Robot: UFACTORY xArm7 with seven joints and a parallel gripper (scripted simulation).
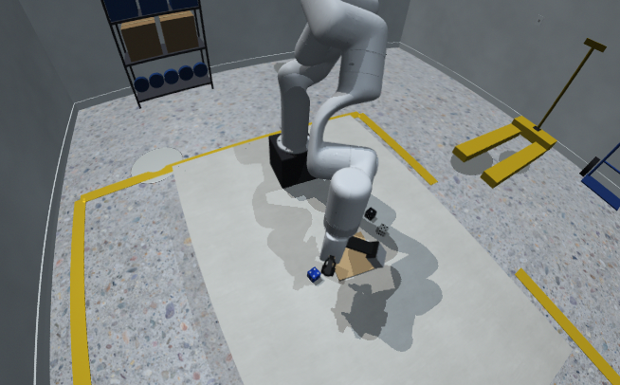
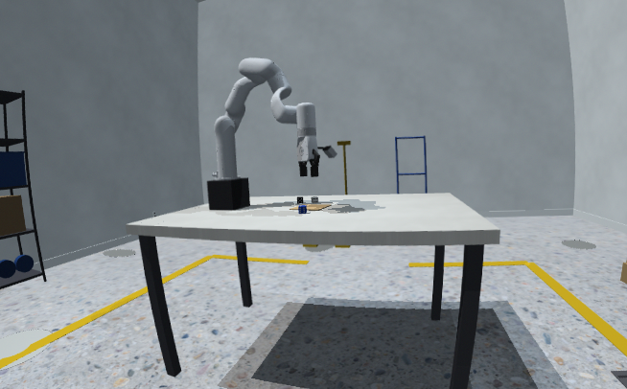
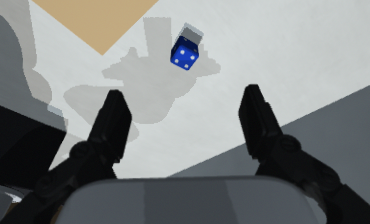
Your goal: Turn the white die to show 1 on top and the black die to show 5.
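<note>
Now: hand 3 cm past the blue die, 2 cm to the left of it and 14 cm above it. From my hand the other things lie so: black die: 12 cm behind, 28 cm to the left, 14 cm below; white die: 4 cm behind, 27 cm to the left, 14 cm below; tan mat: 3 cm behind, 12 cm to the left, 15 cm below.
</note>
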